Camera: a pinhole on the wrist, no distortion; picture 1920 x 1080 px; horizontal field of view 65.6 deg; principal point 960.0 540.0 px. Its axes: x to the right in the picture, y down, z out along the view. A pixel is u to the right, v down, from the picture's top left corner.
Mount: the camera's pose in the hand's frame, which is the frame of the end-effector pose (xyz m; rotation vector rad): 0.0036 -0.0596 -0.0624 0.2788 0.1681 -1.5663
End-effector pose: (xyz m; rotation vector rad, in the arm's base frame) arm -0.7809 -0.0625 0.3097 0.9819 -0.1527 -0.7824
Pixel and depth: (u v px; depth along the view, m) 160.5 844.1 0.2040
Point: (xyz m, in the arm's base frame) -0.8404 -0.2009 0.3878
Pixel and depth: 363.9 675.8 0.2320
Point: -0.8782 -0.2078 0.3860
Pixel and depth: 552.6 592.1 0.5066
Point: -1.0362 -0.3926 0.5216
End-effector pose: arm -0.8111 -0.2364 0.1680 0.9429 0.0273 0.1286
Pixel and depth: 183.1 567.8 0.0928
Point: -0.8054 -0.2916 0.1599
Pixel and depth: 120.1 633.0 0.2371
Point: -0.7938 -0.3986 0.2891
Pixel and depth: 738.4 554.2 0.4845
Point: -0.7911 -0.6526 0.3131
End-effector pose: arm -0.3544 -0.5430 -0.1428 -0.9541 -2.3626 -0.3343
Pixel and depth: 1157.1 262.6 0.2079
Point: -0.4772 -0.6202 -0.2769
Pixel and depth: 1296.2 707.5 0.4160
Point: -0.6812 -0.5905 -0.3888
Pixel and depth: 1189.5 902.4 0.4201
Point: -0.7019 -0.5346 -0.3690
